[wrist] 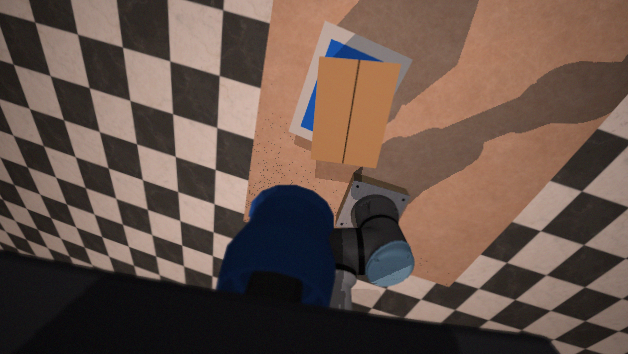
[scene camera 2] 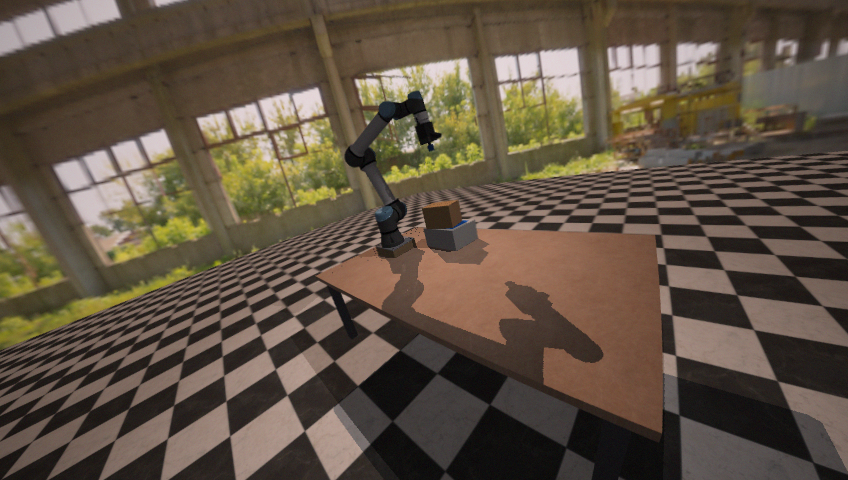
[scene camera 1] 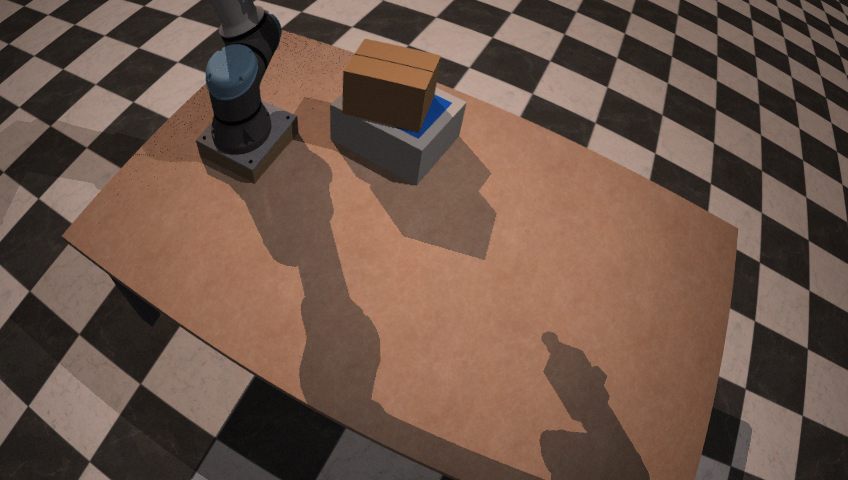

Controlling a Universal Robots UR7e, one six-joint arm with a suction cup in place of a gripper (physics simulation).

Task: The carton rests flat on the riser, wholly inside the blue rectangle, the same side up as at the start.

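Where they show: hand, its tool point: (wrist: 291,221) (scene camera 2: 431,150); arm's base, origin of its link: (wrist: 373,214) (scene camera 2: 393,242) (scene camera 1: 241,129).
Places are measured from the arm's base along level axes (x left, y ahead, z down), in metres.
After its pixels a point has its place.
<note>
The brown carton (scene camera 1: 383,98) {x 0.099, y 0.325, z -0.136 m} (scene camera 2: 441,215) {x 0.102, y 0.356, z -0.137 m} (wrist: 332,110) {x 0.197, y 0.321, z -0.190 m} lies flat on the grey riser (scene camera 1: 439,145) {x 0.146, y 0.454, z -0.001 m} (scene camera 2: 457,239) {x 0.085, y 0.442, z 0.001 m} (wrist: 311,82) {x 0.264, y 0.355, z -0.060 m}, seam side up, turned relative to it. The blue rectangle (scene camera 1: 439,108) {x 0.203, y 0.425, z -0.060 m} (wrist: 307,120) {x 0.259, y 0.268, z -0.060 m} shows along two sides of the carton in the wrist view. In scene camera 1 the carton's lower left corner reaches past the rectangle to about the riser's edge. The rest of the rectangle is hidden under the carton. My suction cup (scene camera 2: 430,147) (wrist: 284,235) is open, holds nothing and hangs high above the carton, apart from it. It does not show in scene camera 1.
The arm's base plate (scene camera 1: 279,127) {x 0.044, y 0.085, z 0.002 m} (scene camera 2: 406,245) {x 0.017, y 0.100, z 0.022 m} (wrist: 345,212) {x 0.092, y -0.014, z -0.006 m} stands close beside the riser on the brown table (scene camera 1: 565,237) {x 0.072, y 0.798, z 0.060 m} (scene camera 2: 612,273) {x -0.040, y 1.145, z 0.060 m} (wrist: 435,250) {x -0.293, y -0.137, z 0.060 m}. The riser stands near one long table edge. Arm shadows fall across the table top.
</note>
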